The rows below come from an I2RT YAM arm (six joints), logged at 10 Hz.
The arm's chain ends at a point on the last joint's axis. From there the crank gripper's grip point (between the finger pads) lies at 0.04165 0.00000 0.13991 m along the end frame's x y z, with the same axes.
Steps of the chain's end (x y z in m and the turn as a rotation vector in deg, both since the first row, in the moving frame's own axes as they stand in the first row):
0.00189, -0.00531, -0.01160, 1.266, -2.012, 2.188
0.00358, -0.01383, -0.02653, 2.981, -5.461, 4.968
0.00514, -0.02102, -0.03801, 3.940, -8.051, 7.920
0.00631, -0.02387, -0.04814, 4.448, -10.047, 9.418
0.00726, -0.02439, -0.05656, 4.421, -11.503, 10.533
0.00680, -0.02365, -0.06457, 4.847, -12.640, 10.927
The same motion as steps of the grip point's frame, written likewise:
-0.00302, -0.00692, -0.01024, 1.266, -2.012, 2.188
-0.00974, -0.01817, -0.02330, 2.981, -5.461, 4.968
-0.01452, -0.02641, -0.03371, 3.940, -8.051, 7.920
-0.01827, -0.03013, -0.04321, 4.448, -10.047, 9.418
-0.02100, -0.03037, -0.05123, 4.421, -11.503, 10.533
-0.02423, -0.03079, -0.05906, 4.847, -12.640, 10.927

